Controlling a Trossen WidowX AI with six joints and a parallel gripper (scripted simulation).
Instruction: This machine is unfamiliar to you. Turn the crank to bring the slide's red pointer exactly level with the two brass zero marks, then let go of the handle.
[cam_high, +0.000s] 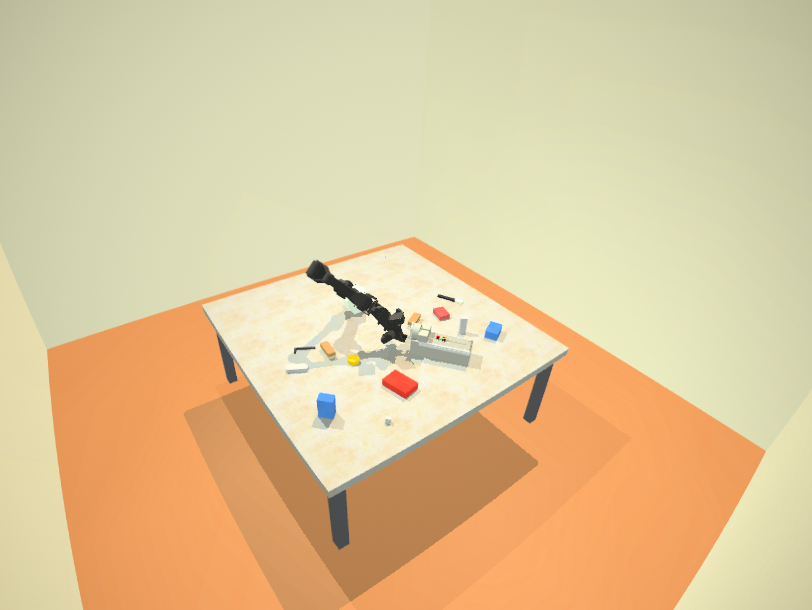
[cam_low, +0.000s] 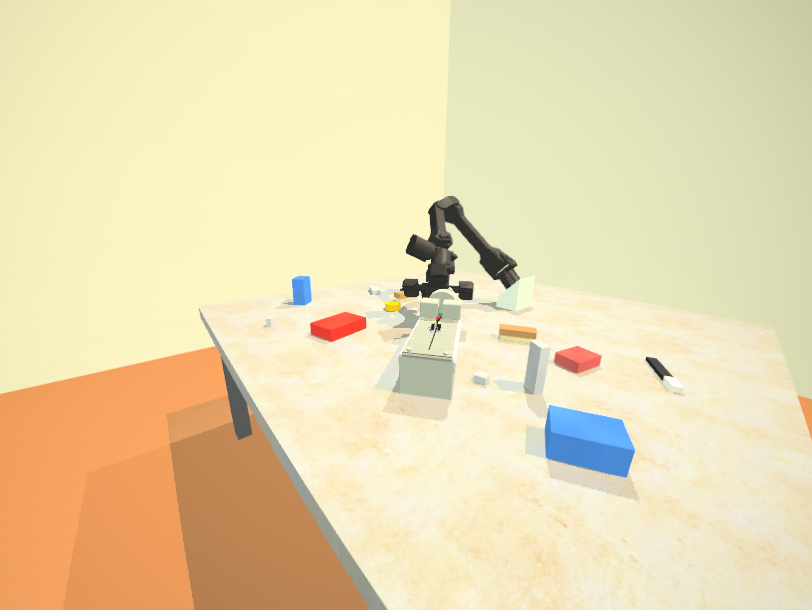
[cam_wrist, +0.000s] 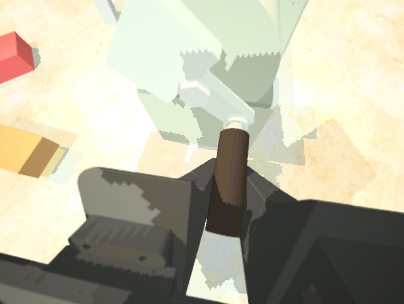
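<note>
The crank is 40 mm above my gripper tip and 10 mm to the left of it. Round my gripper tip: brown crank handle: 30 mm above, 10 mm to the right, 10 mm behind; then red pointer: 100 mm to the left, 100 mm ahead, 40 mm above; then yellow disc: 240 mm to the right, 40 mm behind, 30 mm below.
</note>
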